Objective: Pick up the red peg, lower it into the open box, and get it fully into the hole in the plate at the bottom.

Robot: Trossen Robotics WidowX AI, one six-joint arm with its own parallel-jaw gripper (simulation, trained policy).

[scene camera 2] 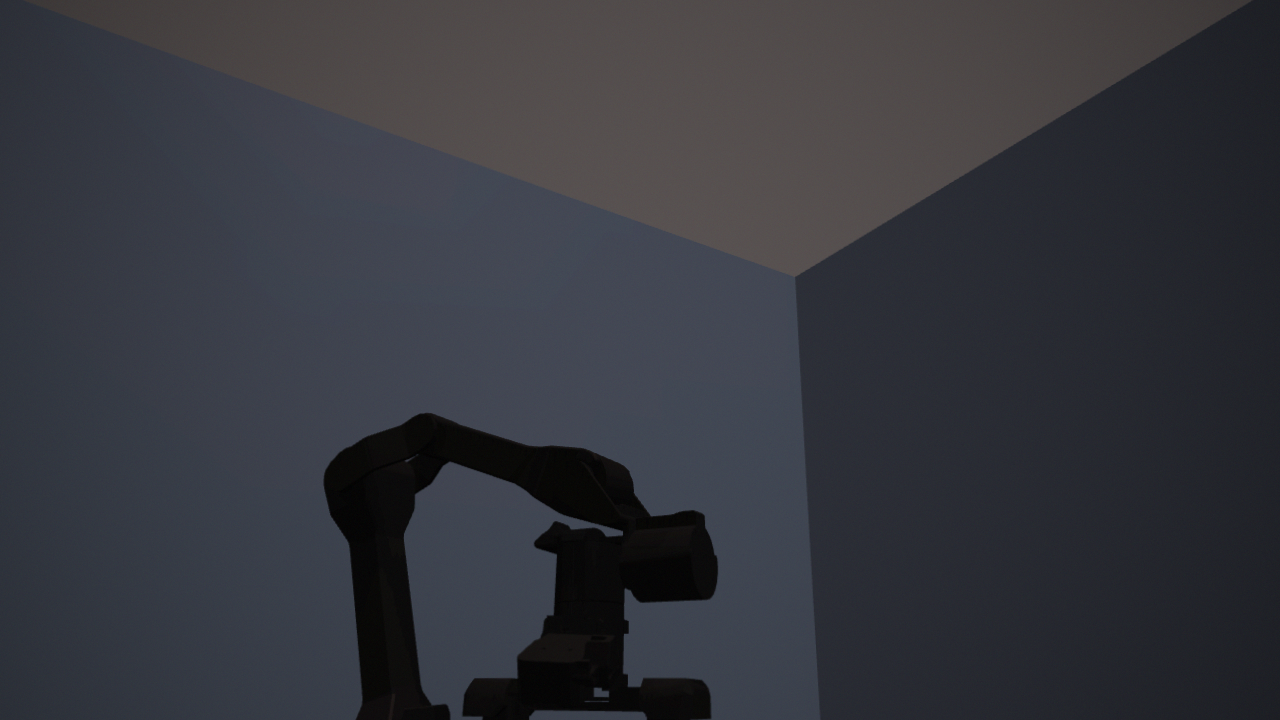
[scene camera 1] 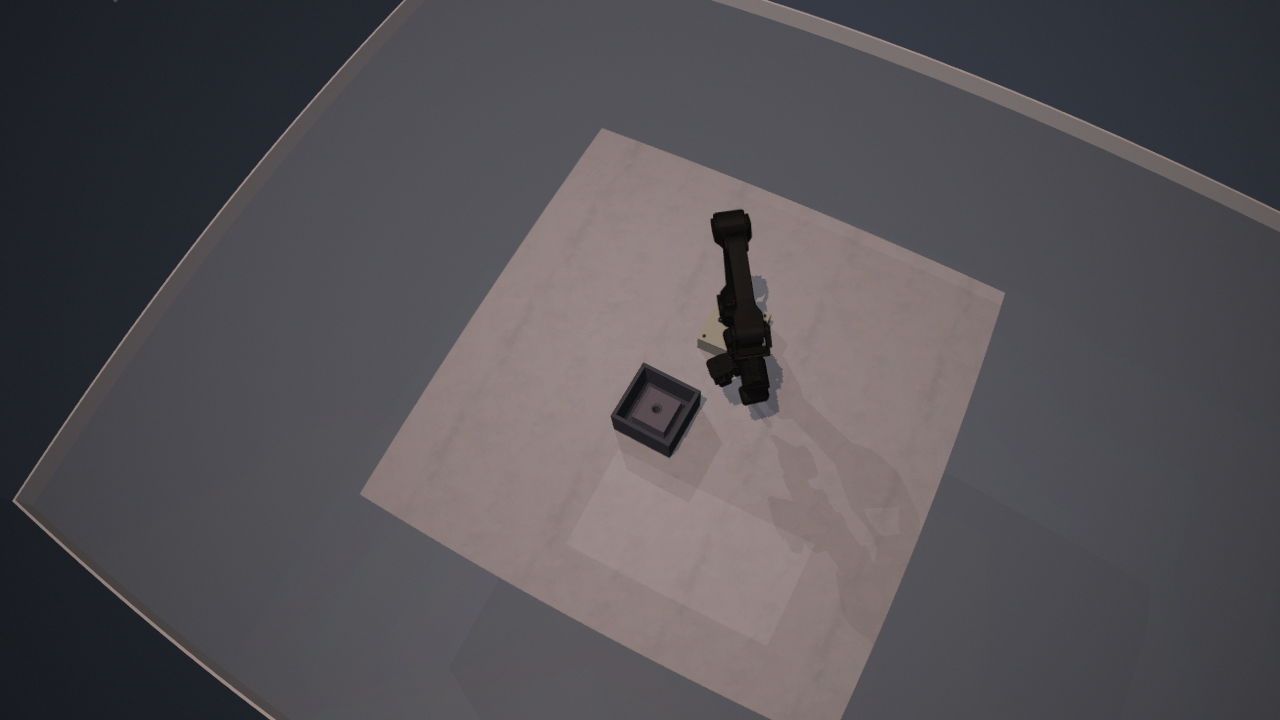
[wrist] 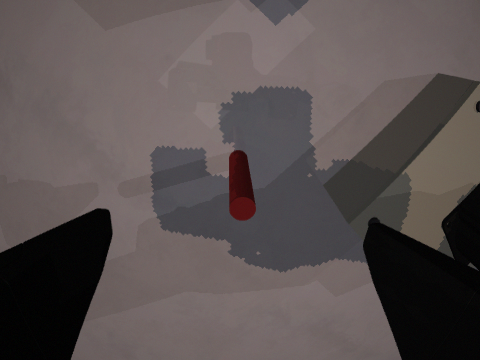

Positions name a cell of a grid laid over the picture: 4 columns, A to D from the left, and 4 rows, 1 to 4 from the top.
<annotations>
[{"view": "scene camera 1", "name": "my gripper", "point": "C3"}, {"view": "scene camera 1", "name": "dark box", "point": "C3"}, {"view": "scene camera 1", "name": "plate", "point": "C3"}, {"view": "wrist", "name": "my gripper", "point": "C3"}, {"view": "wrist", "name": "red peg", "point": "C3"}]
</annotations>
